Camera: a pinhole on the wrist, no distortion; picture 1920 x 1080 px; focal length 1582.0 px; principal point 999.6 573.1 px. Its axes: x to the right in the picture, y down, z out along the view. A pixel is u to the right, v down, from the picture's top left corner.
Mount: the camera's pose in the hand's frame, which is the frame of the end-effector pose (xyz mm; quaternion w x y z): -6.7 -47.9 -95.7 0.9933 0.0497 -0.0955 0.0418
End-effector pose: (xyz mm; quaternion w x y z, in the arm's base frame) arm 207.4 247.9 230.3 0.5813 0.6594 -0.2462 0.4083
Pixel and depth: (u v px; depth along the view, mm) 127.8 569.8 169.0
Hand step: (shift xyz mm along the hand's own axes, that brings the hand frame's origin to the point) -129.1 -73.1 51.3
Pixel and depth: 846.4 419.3 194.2
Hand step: -59.4 -88.7 88.6
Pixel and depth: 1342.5 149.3 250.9
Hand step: 6.2 -137.3 153.8
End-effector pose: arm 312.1 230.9 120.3 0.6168 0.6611 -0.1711 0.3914
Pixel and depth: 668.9 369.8 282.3
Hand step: -113.5 -118.3 165.3
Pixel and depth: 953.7 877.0 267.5
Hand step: -68.7 -26.1 168.8
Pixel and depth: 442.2 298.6 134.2
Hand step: -75.7 -88.8 24.1
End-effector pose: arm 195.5 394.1 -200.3 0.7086 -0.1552 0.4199 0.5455
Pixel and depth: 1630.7 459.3 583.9
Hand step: 116.7 -134.7 516.0
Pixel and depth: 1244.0 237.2 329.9
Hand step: -11.6 -148.8 230.1
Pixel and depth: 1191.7 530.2 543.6
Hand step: -41.6 -115.7 446.8
